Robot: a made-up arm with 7 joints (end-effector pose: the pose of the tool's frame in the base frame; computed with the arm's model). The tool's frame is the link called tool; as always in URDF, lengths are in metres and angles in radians. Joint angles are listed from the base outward.
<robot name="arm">
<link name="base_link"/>
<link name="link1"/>
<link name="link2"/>
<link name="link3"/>
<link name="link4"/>
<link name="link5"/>
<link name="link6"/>
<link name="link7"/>
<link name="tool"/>
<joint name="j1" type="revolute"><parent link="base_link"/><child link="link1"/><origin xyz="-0.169 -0.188 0.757" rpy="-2.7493 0.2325 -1.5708"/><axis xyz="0 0 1"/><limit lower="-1.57" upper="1.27"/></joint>
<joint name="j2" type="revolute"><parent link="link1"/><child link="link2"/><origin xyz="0.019 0.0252 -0.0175" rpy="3.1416 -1.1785 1.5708"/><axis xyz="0 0 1"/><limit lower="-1.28" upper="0.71"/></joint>
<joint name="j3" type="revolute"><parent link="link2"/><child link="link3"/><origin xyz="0.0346 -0.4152 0.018" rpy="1.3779 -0.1 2.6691"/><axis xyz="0 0 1"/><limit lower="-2.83" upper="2.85"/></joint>
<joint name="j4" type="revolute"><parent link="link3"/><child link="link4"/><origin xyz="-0.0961 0.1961 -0.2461" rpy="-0.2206 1.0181 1.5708"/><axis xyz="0 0 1"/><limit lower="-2.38" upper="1.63"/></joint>
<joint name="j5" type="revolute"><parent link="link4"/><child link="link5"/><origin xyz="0.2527 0.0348 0.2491" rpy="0.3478 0.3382 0.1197"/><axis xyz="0 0 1"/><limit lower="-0.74" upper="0.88"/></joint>
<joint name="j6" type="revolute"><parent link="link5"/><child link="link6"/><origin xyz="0.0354 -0.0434 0.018" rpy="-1.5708 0 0.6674"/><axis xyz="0 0 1"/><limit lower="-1.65" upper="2.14"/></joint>
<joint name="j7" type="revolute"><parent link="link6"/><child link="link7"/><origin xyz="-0.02 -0.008 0.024" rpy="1.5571 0.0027 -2.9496"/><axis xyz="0 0 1"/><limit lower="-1.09" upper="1.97"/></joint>
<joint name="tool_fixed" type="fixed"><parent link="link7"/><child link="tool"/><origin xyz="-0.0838 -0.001 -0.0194" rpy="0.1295 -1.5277 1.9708"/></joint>
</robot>
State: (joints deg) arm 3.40 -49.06 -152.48 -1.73 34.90 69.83 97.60
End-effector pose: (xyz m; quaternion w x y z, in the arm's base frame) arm 0.2729 -0.4909 1.4462 0.2363 0.7445 0.6218 0.0559
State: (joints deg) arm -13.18 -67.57 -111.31 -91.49 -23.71 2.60 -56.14
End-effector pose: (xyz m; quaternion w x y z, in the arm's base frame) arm 0.1112 -0.4906 1.1158 0.2792 -0.4228 -0.6208 -0.5983
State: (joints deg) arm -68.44 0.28 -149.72 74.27 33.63 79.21 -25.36
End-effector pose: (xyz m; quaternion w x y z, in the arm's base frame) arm -0.5185 0.0240 1.1582 0.5539 -0.3228 -0.2844 0.7128
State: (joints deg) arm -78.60 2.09 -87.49 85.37 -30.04 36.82 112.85
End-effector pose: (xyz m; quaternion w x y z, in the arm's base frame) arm -0.9073 -0.4217 1.0324 0.7203 0.4511 0.3579 0.3867
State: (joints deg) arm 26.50 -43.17 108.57 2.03 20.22 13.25 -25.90
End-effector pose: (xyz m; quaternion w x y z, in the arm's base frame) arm 0.5587 0.1194 1.3399 0.2418 -0.0105 -0.1481 -0.9589
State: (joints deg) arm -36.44 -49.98 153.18 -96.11 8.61 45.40 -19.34
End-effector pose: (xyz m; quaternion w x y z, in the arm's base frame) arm -0.2072 0.4884 1.0551 0.4444 0.5934 -0.6339 -0.2202
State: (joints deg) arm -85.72 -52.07 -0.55 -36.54 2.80 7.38 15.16
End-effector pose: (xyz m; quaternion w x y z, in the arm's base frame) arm -0.8801 -0.5330 1.3885 0.5624 0.4852 0.5417 0.3934
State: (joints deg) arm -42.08 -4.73 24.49 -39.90 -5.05 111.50 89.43
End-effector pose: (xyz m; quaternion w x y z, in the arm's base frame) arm -1.0878 0.1576 0.7320 0.2258 0.7889 -0.4155 -0.3924
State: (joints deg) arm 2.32 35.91 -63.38 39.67 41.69 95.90 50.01
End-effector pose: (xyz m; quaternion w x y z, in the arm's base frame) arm -0.6651 0.6309 0.7888 0.8694 -0.1001 -0.4810 0.0527
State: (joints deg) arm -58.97 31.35 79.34 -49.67 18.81 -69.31 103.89
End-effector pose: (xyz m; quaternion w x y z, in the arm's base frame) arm -0.6007 -0.0618 -0.0830 0.5340 0.0882 0.4160 0.7308
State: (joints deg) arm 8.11 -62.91 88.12 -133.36 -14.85 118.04 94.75
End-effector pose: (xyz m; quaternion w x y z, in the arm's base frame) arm -0.2176 0.2101 1.1439 0.6368 -0.7194 0.0066 0.2773
